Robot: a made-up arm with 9 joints. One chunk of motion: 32 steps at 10 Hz.
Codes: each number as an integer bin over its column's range. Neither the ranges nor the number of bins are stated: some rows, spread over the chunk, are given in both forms.
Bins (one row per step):
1: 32 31 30 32 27 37 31 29 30
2: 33 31 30 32 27 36 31 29 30
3: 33 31 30 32 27 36 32 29 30
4: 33 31 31 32 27 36 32 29 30
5: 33 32 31 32 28 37 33 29 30
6: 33 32 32 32 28 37 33 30 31
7: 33 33 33 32 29 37 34 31 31
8: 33 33 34 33 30 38 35 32 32
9: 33 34 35 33 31 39 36 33 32
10: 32 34 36 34 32 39 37 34 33
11: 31 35 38 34 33 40 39 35 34
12: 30 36 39 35 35 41 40 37 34
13: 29 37 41 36 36 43 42 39 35
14: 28 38 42 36 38 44 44 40 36
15: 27 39 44 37 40 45 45 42 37
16: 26 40 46 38 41 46 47 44 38
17: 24 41 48 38 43 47 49 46 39
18: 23 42 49 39 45 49 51 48 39
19: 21 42 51 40 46 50 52 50 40
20: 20 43 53 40 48 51 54 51 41
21: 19 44 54 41 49 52 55 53 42
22: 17 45 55 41 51 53 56 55 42
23: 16 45 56 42 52 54 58 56 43
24: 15 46 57 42 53 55 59 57 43
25: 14 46 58 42 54 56 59 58 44
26: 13 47 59 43 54 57 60 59 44
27: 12 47 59 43 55 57 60 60 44
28: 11 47 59 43 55 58 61 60 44
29: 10 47 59 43 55 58 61 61 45
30: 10 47 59 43 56 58 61 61 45
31: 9 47 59 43 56 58 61 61 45
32: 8 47 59 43 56 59 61 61 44
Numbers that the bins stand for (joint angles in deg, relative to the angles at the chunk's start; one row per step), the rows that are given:
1: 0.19 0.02 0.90 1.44 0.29 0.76 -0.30 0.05 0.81
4: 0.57 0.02 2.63 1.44 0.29 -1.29 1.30 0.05 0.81
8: 0.57 1.95 7.83 4.33 2.43 2.81 6.11 4.19 7.06
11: -0.19 3.89 14.75 7.22 4.57 6.90 12.52 8.33 13.32
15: -1.71 7.76 25.13 15.89 9.57 17.14 22.14 18.00 22.70
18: -3.24 10.67 33.78 21.67 13.14 25.33 31.76 26.29 28.95
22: -5.52 13.57 44.16 27.44 17.43 33.52 39.78 35.95 38.33
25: -6.67 14.54 49.35 30.33 19.57 39.67 44.59 40.10 44.59
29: -8.19 15.51 51.08 33.22 20.29 43.76 47.79 44.24 47.71
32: -8.95 15.51 51.08 33.22 21.00 45.81 47.79 44.24 44.59
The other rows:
2: 0.57 0.02 0.90 1.44 0.29 -1.29 -0.30 0.05 0.81
3: 0.57 0.02 0.90 1.44 0.29 -1.29 1.30 0.05 0.81
5: 0.57 0.98 2.63 1.44 1.00 0.76 2.90 0.05 0.81
6: 0.57 0.98 4.37 1.44 1.00 0.76 2.90 1.43 3.94
7: 0.57 1.95 6.10 1.44 1.71 0.76 4.51 2.81 3.94
9: 0.57 2.92 9.56 4.33 3.14 4.86 7.71 5.57 7.06
10: 0.19 2.92 11.29 7.22 3.86 4.86 9.32 6.95 10.19
12: -0.57 4.86 16.48 10.11 6.00 8.95 14.13 11.10 13.32
13: -0.95 5.83 19.94 13.00 6.71 13.05 17.33 13.86 16.44
14: -1.33 6.79 21.67 13.00 8.14 15.10 20.54 15.24 19.57
16: -2.10 8.73 28.59 18.78 10.29 19.19 25.35 20.76 25.83
17: -2.86 9.70 32.05 18.78 11.71 21.24 28.56 23.52 28.95
19: -4.00 10.67 37.24 24.56 13.86 27.38 33.37 29.05 32.08
20: -4.38 11.63 40.70 24.56 15.29 29.43 36.57 30.43 35.21
21: -4.76 12.60 42.43 27.44 16.00 31.48 38.17 33.19 38.33
23: -5.90 13.57 45.89 30.33 18.14 35.57 42.98 37.33 41.46
24: -6.29 14.54 47.62 30.33 18.86 37.62 44.59 38.71 41.46
26: -7.05 15.51 51.08 33.22 19.57 41.71 46.19 41.48 44.59
27: -7.43 15.51 51.08 33.22 20.29 41.71 46.19 42.86 44.59
28: -7.81 15.51 51.08 33.22 20.29 43.76 47.79 42.86 44.59
30: -8.19 15.51 51.08 33.22 21.00 43.76 47.79 44.24 47.71
31: -8.57 15.51 51.08 33.22 21.00 43.76 47.79 44.24 47.71

